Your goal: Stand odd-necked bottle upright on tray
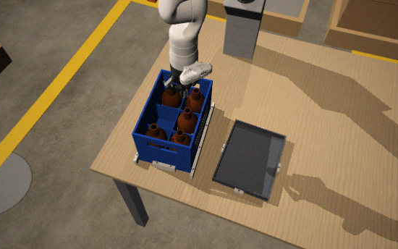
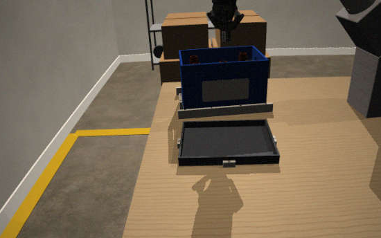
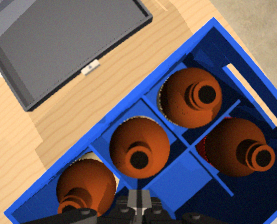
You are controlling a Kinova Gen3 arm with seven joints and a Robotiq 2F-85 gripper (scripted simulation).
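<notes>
The blue crate lies 2 cm ahead of my hand, 3 cm to the right of it and 16 cm below it. Round my hand: dark grey tray (3 cm behind, 25 cm to the left, 23 cm below).
</notes>
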